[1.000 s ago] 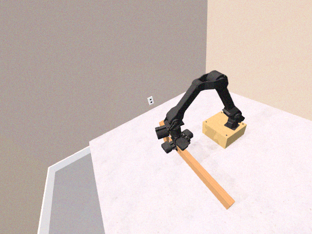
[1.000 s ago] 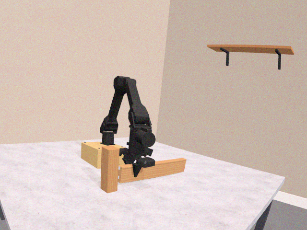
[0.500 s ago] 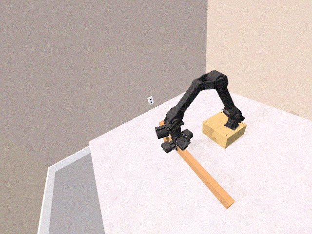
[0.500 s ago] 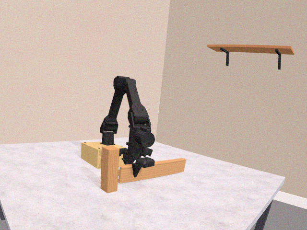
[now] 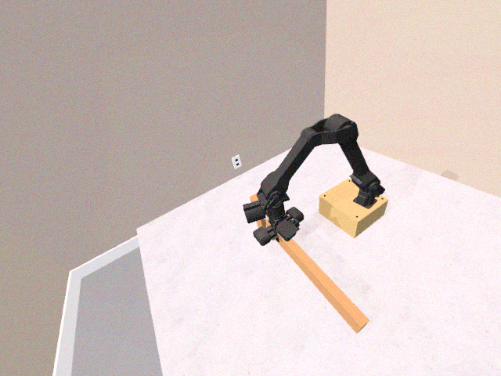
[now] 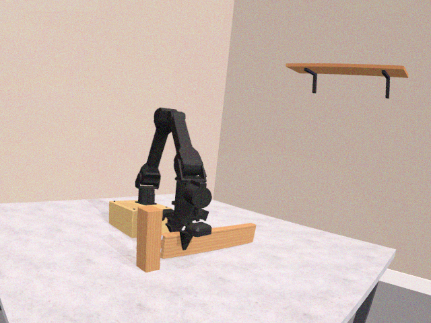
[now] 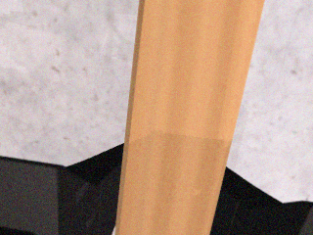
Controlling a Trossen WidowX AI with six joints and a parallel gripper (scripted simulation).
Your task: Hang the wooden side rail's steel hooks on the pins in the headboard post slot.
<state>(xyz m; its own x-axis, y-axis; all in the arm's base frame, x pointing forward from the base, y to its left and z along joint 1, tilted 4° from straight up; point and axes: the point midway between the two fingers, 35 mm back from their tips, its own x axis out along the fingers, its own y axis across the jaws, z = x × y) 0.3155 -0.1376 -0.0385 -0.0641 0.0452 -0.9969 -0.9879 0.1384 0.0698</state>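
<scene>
Right now the headboard post is 20 mm behind my gripper tip, 120 mm to the right of it and 40 mm above it.
</scene>
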